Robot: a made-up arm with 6 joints. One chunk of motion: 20 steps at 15 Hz.
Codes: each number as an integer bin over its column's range. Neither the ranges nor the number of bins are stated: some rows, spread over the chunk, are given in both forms.
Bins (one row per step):
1: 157 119 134 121 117 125
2: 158 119 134 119 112 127
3: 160 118 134 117 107 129
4: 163 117 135 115 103 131
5: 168 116 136 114 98 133
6: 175 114 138 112 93 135
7: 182 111 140 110 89 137
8: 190 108 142 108 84 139
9: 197 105 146 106 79 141
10: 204 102 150 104 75 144
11: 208 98 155 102 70 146
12: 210 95 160 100 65 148
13: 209 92 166 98 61 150
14: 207 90 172 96 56 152
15: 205 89 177 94 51 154
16: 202 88 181 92 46 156
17: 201 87 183 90 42 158
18: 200 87 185 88 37 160
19: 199 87 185 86 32 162
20: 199 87 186 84 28 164
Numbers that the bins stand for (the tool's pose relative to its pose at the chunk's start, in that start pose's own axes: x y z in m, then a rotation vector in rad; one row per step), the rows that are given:
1: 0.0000 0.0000 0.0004 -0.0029 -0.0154 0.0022
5: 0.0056 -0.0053 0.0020 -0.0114 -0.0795 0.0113
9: 0.0204 -0.0247 0.0102 -0.0211 -0.1436 0.0204
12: 0.0271 -0.0424 0.0218 -0.0284 -0.1908 0.0283
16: 0.0230 -0.0547 0.0391 -0.0382 -0.2549 0.0374
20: 0.0215 -0.0565 0.0432 -0.0479 -0.3156 0.0465
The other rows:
2: 0.0005 0.0000 0.0004 -0.0053 -0.0323 0.0044
3: 0.0016 -0.0018 0.0004 -0.0078 -0.0491 0.0067
4: 0.0031 -0.0035 0.0012 -0.0102 -0.0626 0.0090
6: 0.0092 -0.0088 0.0036 -0.0138 -0.0964 0.0135
7: 0.0128 -0.0141 0.0053 -0.0163 -0.1098 0.0158
8: 0.0169 -0.0194 0.0069 -0.0187 -0.1267 0.0181
10: 0.0240 -0.0300 0.0135 -0.0236 -0.1571 0.0238
11: 0.0260 -0.0371 0.0176 -0.0260 -0.1739 0.0260
13: 0.0265 -0.0476 0.0267 -0.0309 -0.2043 0.0306
14: 0.0255 -0.0512 0.0316 -0.0333 -0.2211 0.0329
15: 0.0245 -0.0529 0.0358 -0.0357 -0.2380 0.0351
17: 0.0225 -0.0565 0.0407 -0.0406 -0.2684 0.0397
18: 0.0220 -0.0565 0.0424 -0.0430 -0.2852 0.0420
19: 0.0215 -0.0565 0.0424 -0.0455 -0.3021 0.0442

